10 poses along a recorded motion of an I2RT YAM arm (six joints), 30 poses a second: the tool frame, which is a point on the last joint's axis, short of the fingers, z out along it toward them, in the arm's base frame.
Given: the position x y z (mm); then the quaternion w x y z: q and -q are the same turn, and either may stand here.
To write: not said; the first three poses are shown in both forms.
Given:
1: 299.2 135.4 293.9 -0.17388 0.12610 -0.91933 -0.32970
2: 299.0 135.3 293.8 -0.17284 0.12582 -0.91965 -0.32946
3: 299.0 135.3 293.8 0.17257 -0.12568 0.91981 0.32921
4: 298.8 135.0 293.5 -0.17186 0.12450 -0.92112 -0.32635
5: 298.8 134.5 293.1 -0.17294 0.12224 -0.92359 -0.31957
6: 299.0 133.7 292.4 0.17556 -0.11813 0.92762 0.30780
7: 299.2 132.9 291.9 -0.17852 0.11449 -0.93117 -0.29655
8: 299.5 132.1 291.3 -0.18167 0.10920 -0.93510 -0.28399
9: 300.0 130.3 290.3 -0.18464 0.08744 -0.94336 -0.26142
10: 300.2 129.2 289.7 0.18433 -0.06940 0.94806 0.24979
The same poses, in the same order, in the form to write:
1: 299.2 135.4 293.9 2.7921 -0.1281 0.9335 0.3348
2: 299.0 135.3 293.8 2.7942 -0.1277 0.9337 0.3345
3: 299.0 135.3 293.8 2.7947 -0.1276 0.9338 0.3342
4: 298.8 135.0 293.5 2.7962 -0.1264 0.9350 0.3313
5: 298.8 134.5 293.1 2.7940 -0.1241 0.9377 0.3245
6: 299.0 133.7 292.4 2.7886 -0.1200 0.9423 0.3127
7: 299.2 132.9 291.9 2.7826 -0.1164 0.9464 0.3014
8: 299.5 132.1 291.3 2.7762 -0.1110 0.9509 0.2888
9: 300.0 130.3 290.3 2.7702 -0.0890 0.9599 0.2660
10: 300.2 129.2 289.7 2.7708 -0.0706 0.9646 0.2541
